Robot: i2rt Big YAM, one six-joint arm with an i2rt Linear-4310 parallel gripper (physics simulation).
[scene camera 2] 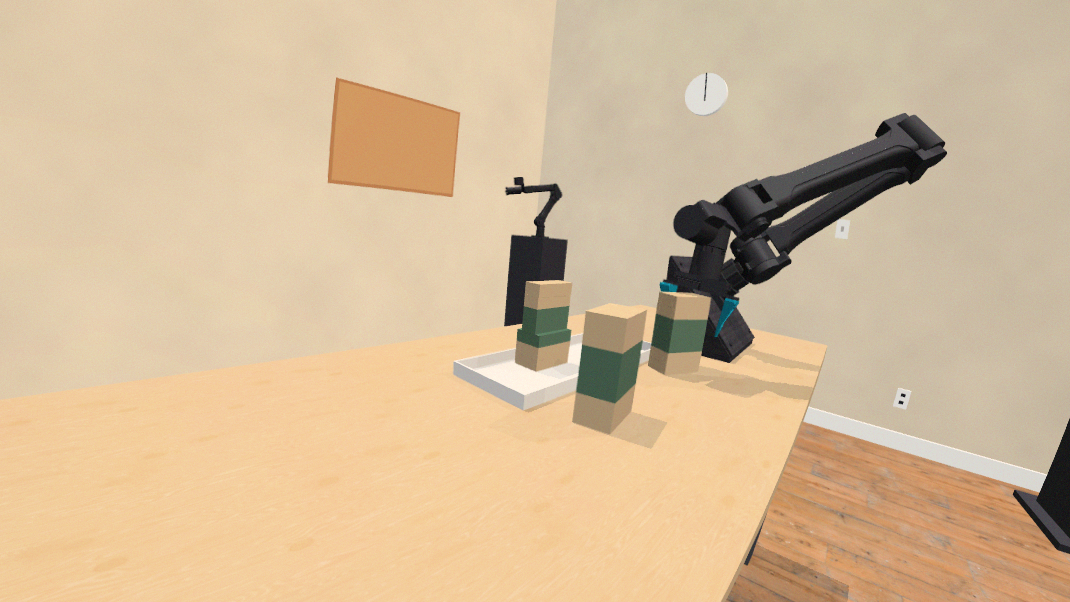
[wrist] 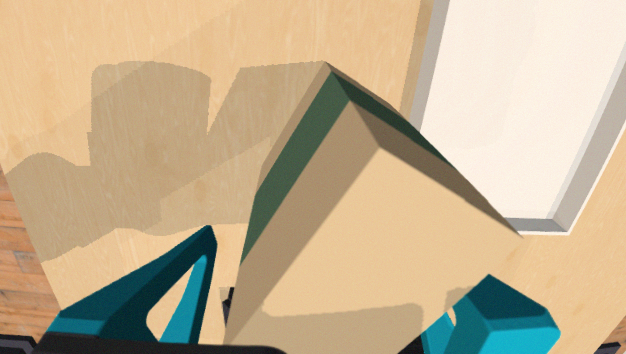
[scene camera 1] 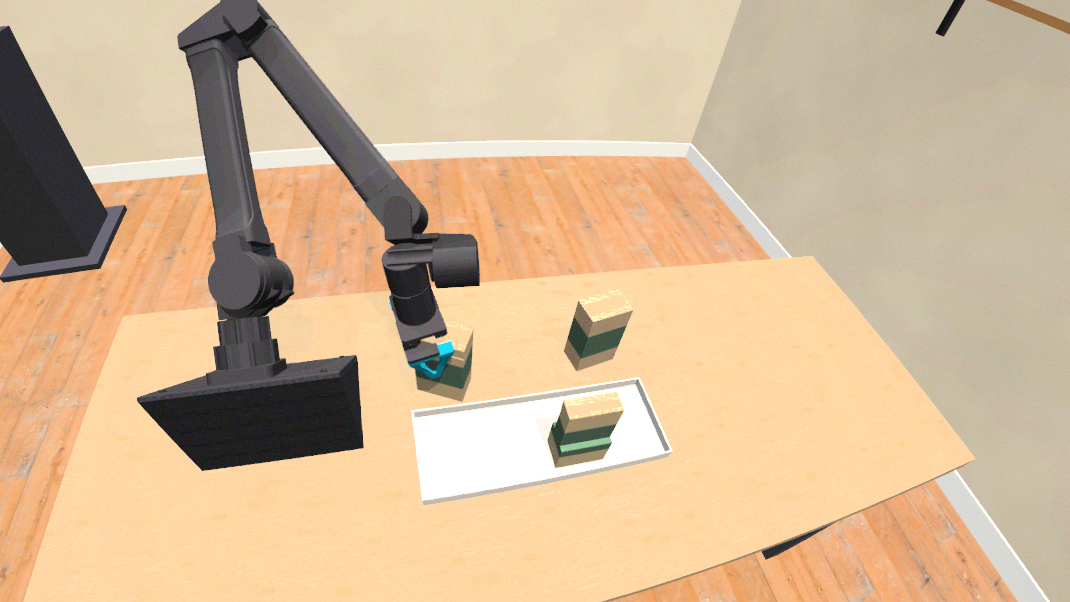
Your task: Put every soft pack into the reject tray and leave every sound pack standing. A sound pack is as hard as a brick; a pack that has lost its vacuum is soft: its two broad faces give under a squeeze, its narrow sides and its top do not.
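Pixels of known places: gripper, fingertip midpoint: [scene camera 2: 689,329] [scene camera 1: 427,354]; arm's base, link origin: [scene camera 1: 250,376].
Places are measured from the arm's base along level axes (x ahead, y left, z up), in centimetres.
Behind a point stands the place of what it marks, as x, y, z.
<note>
A tan pack with a green band [scene camera 1: 459,375] @(29.9, -2.1, -5.5) [scene camera 2: 679,336] @(31.3, 2.8, -6.1) [wrist: 380,225] @(31.0, 1.6, 0.9) stands upright nearest the arm base. My gripper [scene camera 1: 420,348] @(25.8, 3.0, -5.7) [scene camera 2: 694,326] @(25.8, 3.0, -5.7) [wrist: 307,232] @(25.8, 3.0, -5.7) is open, its teal fingers low on either side of this pack, which sits turned at an angle between them. The pack hides part of the right finger in the wrist view. A second pack [scene camera 1: 597,336] @(53.8, -0.8, -3.7) [scene camera 2: 609,370] @(59.3, 3.8, -5.4) stands upright on the table, farther from the arm base. A third pack [scene camera 1: 583,432] @(44.6, -17.0, -3.7) [scene camera 2: 544,321] @(48.0, -14.2, -4.9) stands upright in the white reject tray [scene camera 1: 478,456] @(30.6, -12.8, -12.9) [scene camera 2: 490,386] @(61.3, -12.5, -12.1) [wrist: 500,100] @(30.9, -10.1, -12.9), with a step in its green band.
The wooden table [scene camera 1: 785,389] @(92.2, -15.6, -13.2) [scene camera 2: 299,464] @(87.8, -11.3, -13.2) carries the tray, the packs and the black arm base [scene camera 1: 276,423] @(3.2, -7.0, -2.2) [scene camera 2: 729,340] @(10.6, 7.9, -9.2). The tray's low wall runs close beside the pack at my gripper. The table's edge lies behind the two packs outside the tray.
</note>
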